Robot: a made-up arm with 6 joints. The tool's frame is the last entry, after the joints. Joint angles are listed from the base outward.
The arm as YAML. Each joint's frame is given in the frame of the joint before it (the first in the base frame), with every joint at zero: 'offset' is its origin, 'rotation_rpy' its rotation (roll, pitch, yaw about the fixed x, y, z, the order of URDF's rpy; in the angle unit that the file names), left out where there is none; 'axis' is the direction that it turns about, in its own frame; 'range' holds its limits. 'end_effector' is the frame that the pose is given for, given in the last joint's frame.
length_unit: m
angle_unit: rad
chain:
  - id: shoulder
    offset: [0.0, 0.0, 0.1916]
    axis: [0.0, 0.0, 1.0]
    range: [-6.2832, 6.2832]
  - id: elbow
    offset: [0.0, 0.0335, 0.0]
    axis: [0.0, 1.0, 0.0]
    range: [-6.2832, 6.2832]
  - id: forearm
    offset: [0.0, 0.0, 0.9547]
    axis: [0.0, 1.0, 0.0]
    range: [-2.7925, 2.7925]
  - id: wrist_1
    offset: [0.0, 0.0, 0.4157]
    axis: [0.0, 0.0, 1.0]
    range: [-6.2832, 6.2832]
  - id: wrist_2
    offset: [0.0, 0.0, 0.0]
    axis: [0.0, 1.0, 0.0]
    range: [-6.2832, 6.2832]
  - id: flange
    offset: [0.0, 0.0, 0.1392]
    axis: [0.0, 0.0, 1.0]
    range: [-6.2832, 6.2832]
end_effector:
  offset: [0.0, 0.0, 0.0]
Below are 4 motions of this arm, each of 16 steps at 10 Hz.
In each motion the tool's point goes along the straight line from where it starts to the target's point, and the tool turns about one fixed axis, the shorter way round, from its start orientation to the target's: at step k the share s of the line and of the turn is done. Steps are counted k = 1, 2, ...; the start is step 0. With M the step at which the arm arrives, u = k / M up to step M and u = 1 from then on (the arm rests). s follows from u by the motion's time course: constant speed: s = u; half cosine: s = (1 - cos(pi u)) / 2; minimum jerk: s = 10 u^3 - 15 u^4 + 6 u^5.
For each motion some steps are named. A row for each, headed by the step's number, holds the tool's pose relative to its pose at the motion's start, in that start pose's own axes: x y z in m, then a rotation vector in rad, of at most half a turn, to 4 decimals.
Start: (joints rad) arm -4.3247 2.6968 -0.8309 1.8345 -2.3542 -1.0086
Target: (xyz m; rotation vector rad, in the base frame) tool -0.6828 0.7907 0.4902 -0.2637 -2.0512 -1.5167
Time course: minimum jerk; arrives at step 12
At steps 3, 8, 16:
3: -0.1333 0.0130 -0.0455 -0.0890 0.2393 0.0792
8: -1.0175 0.0991 -0.3477 -0.6793 1.8267 0.6042
16: -1.2878 0.1254 -0.4400 -0.8598 2.3119 0.7647

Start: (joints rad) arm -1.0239 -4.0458 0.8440 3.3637 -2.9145 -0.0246
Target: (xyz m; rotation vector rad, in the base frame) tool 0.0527 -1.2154 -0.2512 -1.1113 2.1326 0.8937
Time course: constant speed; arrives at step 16
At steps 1, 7, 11, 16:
1: -0.0360 0.0325 0.0181 0.0592 0.1094 0.0051
7: -0.2520 0.2275 0.1264 0.4144 0.7657 0.0358
11: -0.3961 0.3575 0.1987 0.6513 1.2032 0.0563
16: -0.5761 0.5200 0.2890 0.9473 1.7501 0.0819

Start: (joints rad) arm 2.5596 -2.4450 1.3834 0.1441 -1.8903 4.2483
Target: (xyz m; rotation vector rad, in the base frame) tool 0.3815 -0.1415 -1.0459 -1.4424 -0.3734 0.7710
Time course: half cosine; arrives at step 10
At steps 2, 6, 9, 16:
2: 0.0363 -0.0563 0.0440 0.1800 0.0380 0.0809
6: 0.2485 -0.3862 0.3014 1.2340 0.2601 0.5543
9: 0.3704 -0.5756 0.4492 1.8393 0.3877 0.8262
16: 0.3797 -0.5900 0.4605 1.8854 0.3974 0.8469

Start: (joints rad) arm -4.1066 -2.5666 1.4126 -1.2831 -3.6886 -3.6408
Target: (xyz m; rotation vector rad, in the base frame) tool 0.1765 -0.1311 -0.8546 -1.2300 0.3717 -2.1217
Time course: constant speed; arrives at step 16
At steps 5, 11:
5: -0.1157 -0.0191 0.1815 -0.2778 0.4419 -0.0679
11: -0.2546 -0.0420 0.3993 -0.6111 0.9722 -0.1493

